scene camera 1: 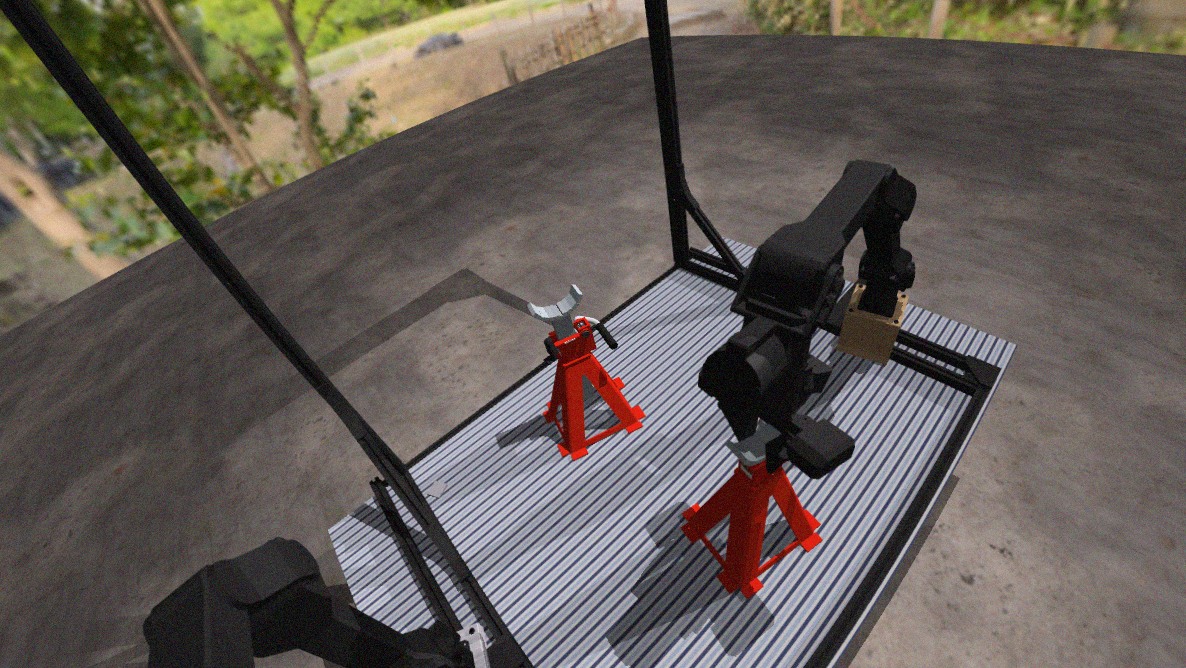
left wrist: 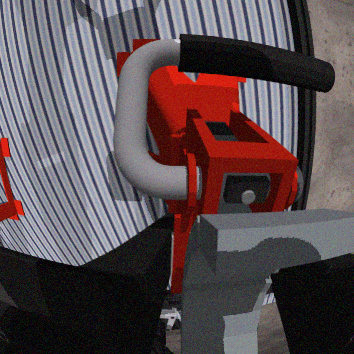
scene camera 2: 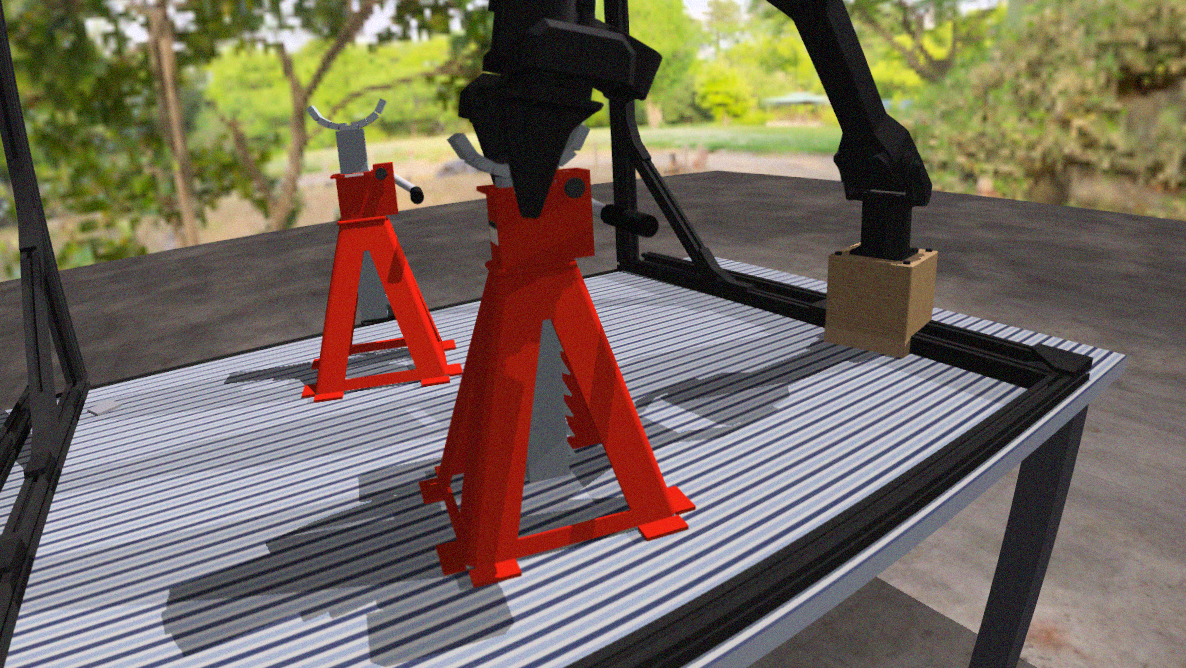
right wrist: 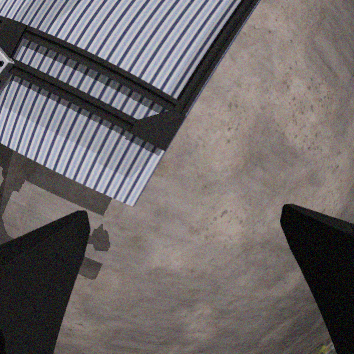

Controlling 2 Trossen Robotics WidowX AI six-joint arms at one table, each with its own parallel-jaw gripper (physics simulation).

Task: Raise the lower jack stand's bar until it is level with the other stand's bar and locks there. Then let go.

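Frame: origin at the left arm's base, x ahead, y left, z up, level; metres.
Where they show: left gripper, fingertip midpoint: [scene camera 1: 758, 461] [scene camera 2: 520, 217]; right gripper, fingertip midpoint: [right wrist: 187, 219]; left arm's base at its link origin: [scene camera 1: 877, 303] [scene camera 2: 884, 252].
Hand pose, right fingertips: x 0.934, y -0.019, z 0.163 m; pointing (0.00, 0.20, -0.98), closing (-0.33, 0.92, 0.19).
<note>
Each offset is from my right fingertips to the top centre of the thing. "*": to the spot under its first point. Level surfaces: height alone.
The near red jack stand [scene camera 1: 744, 531] [scene camera 2: 541, 248] [left wrist: 250, 148] stands upright on the table; its grey bar {dz -0.003, dx -0.449, dy -0.040 m} [scene camera 2: 468, 154] [left wrist: 240, 245] has a curved saddle just above the red head. The other stand [scene camera 1: 573, 398] [scene camera 2: 341, 302] stands farther back, its bar {dz +0.038, dx -0.510, dy -0.400 m} [scene camera 1: 565, 321] [scene camera 2: 351, 151] sticking out farther above its head. My left gripper [scene camera 1: 756, 448] [scene camera 2: 531, 178] [left wrist: 218, 224] is shut on the near stand's saddle from above; its fingers partly hide the saddle in scene camera 2. My right gripper [right wrist: 187, 219] is open and empty, over the floor past the table's edge.
The near stand's handle {* dz -0.065, dx -0.489, dy +0.015 m} [scene camera 2: 630, 222] [left wrist: 255, 55] sticks out beside its head. The other stand's handle {* dz -0.062, dx -0.556, dy -0.353 m} [scene camera 1: 606, 334] [scene camera 2: 414, 195] points right. A wooden block [scene camera 1: 869, 331] [scene camera 2: 879, 302] is under the left arm's base. Black frame posts [scene camera 1: 663, 124] rise from the table {dz -0.268 m} [scene camera 1: 514, 547].
</note>
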